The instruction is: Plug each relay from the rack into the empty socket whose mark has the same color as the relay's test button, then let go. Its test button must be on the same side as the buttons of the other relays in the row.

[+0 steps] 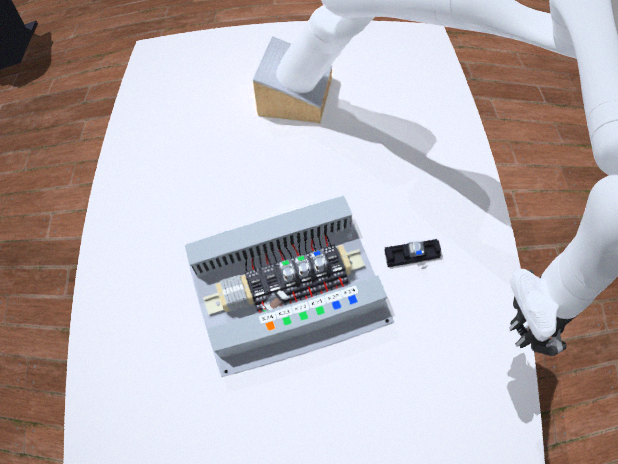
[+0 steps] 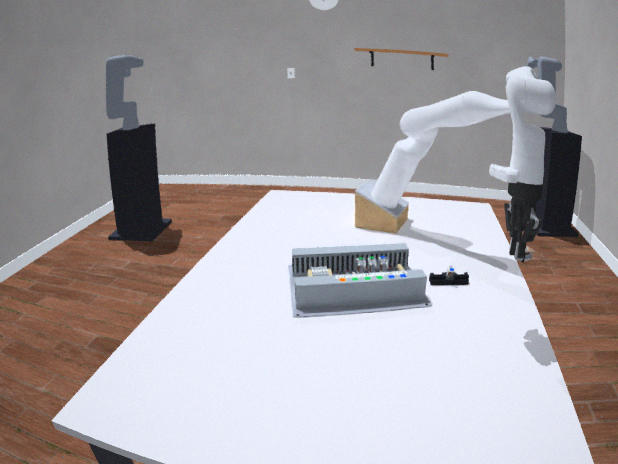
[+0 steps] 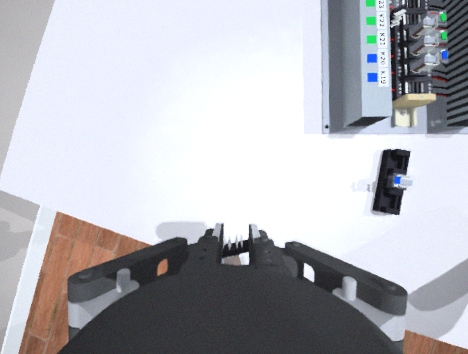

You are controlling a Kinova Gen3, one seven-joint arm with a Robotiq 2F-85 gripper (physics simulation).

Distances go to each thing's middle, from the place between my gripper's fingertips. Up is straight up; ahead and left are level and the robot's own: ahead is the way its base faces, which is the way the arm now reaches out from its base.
Now: the black relay rack (image 1: 396,255) 24 cm behind my hand, 16 cm below it and 9 cm to the right of it.
